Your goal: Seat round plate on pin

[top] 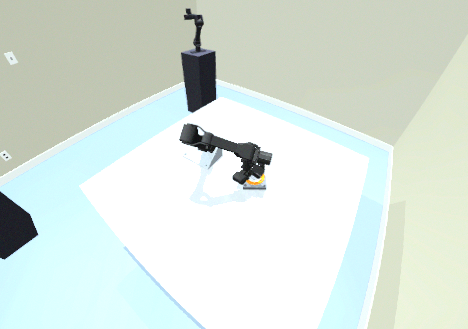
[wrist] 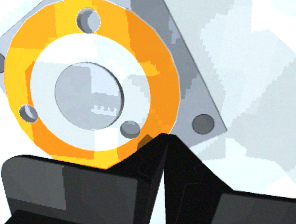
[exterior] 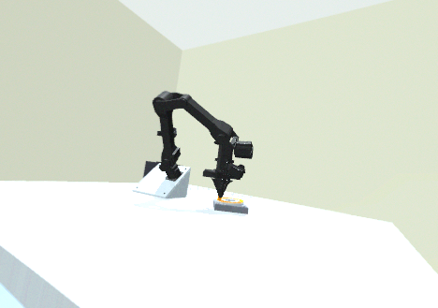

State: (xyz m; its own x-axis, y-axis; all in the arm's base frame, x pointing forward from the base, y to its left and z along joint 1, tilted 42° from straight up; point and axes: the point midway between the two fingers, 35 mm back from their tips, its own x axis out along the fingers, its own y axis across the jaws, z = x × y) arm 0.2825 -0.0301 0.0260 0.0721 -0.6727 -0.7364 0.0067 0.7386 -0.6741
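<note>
My gripper tip is 2 cm short of the grey square base, 5 cm to the right of it and 2 cm above it.
</note>
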